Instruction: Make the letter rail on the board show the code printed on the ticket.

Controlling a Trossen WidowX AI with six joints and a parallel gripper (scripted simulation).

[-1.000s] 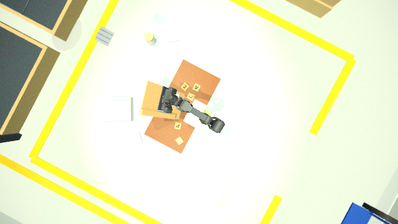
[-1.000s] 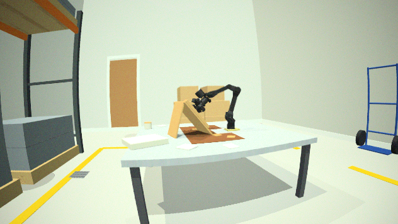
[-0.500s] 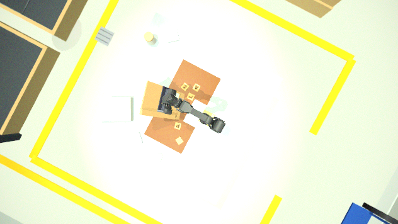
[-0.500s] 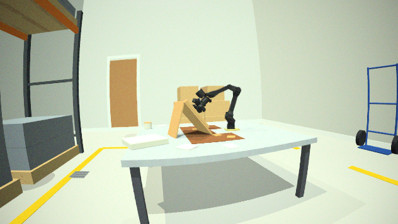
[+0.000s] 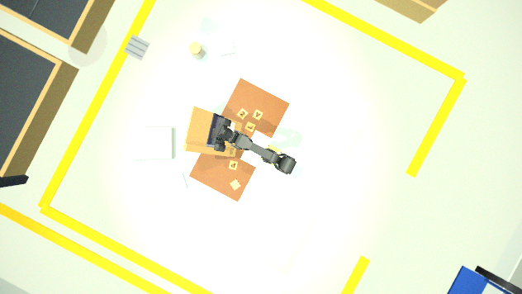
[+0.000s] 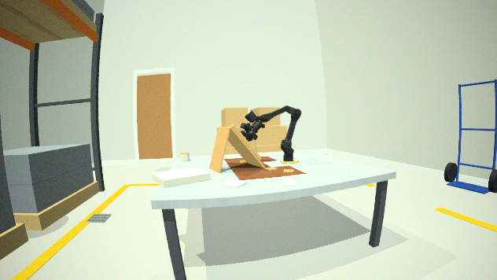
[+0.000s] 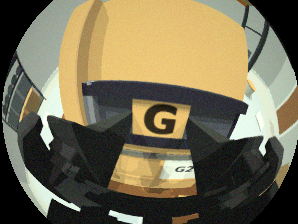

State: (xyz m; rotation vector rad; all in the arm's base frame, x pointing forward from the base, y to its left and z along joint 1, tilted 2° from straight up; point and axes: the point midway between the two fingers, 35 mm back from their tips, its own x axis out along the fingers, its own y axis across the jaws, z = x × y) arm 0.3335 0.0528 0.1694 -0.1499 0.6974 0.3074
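The white ticket lies 8 cm below my gripper tip, 7 cm to the right of it and 4 cm behind it. Also, from my gripper tip: letter tile (right at my gripper tip); small cup (43 cm ahead, 40 cm to the right, 13 cm below); brown mat (16 cm below, 16 cm behind, 4 cm to the right).
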